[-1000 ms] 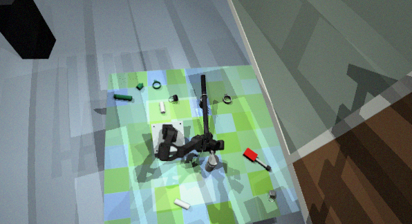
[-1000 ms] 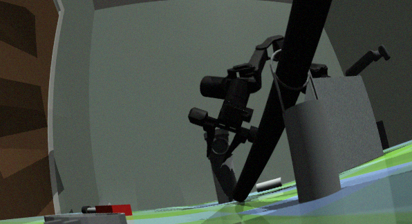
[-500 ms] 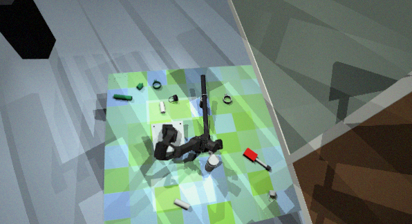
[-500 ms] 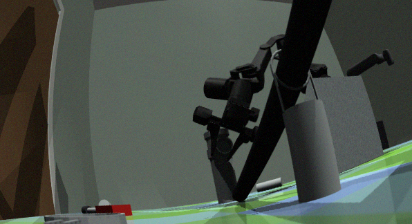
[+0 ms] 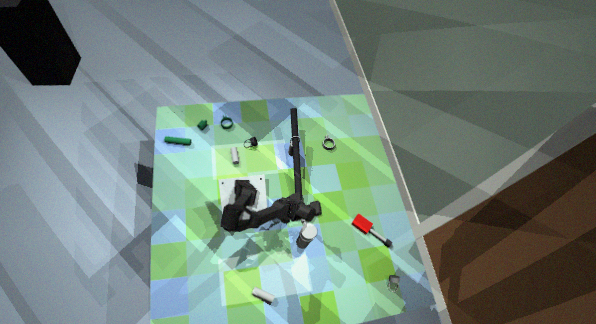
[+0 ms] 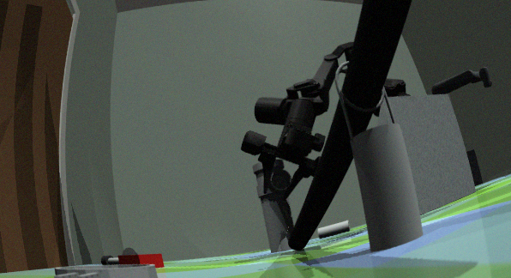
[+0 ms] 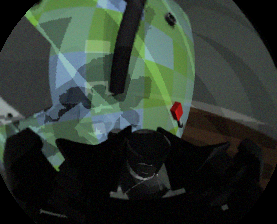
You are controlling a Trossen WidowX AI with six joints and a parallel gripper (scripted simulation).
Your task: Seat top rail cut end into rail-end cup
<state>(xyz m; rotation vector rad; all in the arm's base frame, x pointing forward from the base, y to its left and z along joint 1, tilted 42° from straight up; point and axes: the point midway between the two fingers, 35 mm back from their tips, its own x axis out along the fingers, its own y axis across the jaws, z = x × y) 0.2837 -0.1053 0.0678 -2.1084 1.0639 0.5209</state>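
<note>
Now: gripper tip 2 cm past the rail-end cup, 3 cm to the left of it and 3 cm below it. Also, from my gripper tip: grey line post (3 cm behind, 41 cm to the left, 1 cm below); white cylinder (21 cm behind, 32 cm to the right, 10 cm below); red-headed tool (36 cm ahead, 7 cm to the right, 10 cm below).
</note>
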